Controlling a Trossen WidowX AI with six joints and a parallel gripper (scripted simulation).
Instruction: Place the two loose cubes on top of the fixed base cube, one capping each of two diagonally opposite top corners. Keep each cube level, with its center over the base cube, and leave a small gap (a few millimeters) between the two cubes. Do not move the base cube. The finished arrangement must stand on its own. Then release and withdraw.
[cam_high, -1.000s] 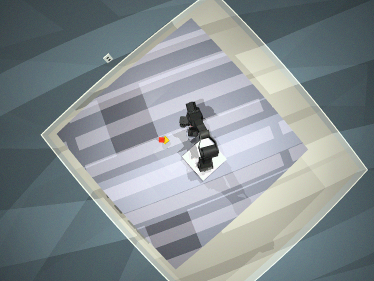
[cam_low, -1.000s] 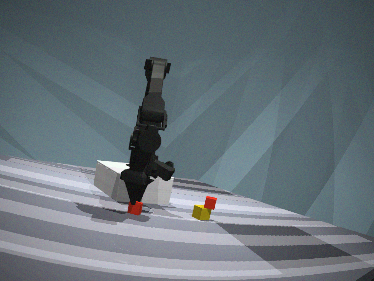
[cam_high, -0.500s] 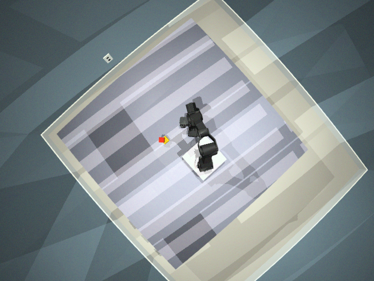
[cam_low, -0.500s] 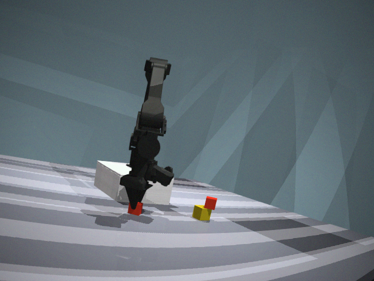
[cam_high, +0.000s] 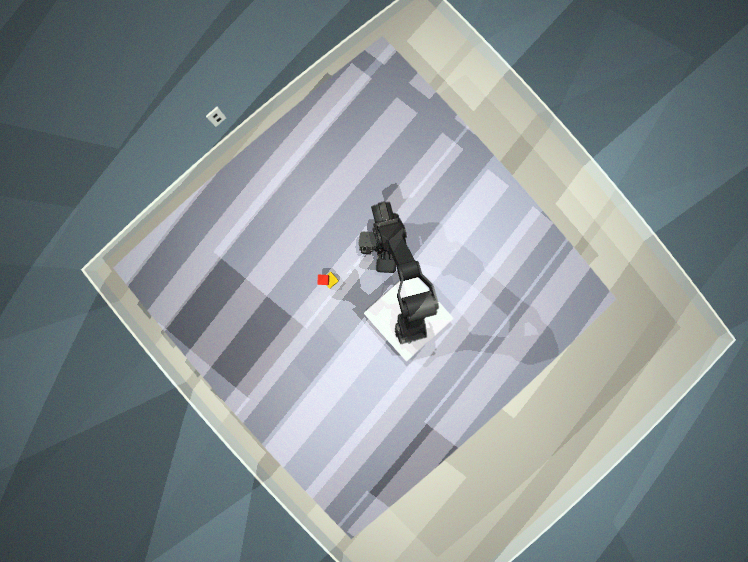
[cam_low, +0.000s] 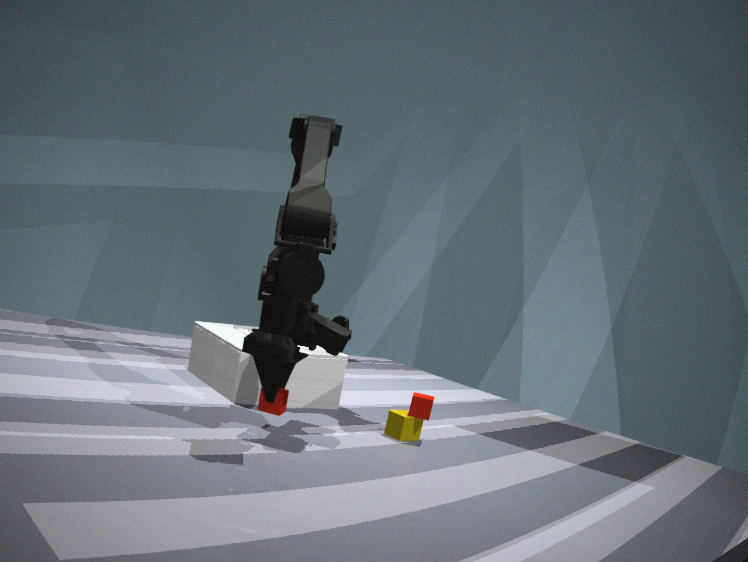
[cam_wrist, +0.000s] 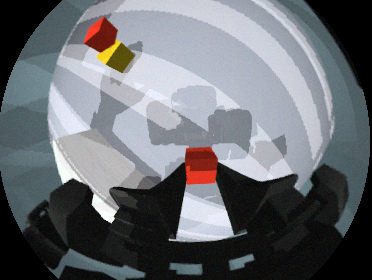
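Right now the yellow cube is 21 cm to the left of my gripper tip, 7 cm ahead of it and 2 cm below it.
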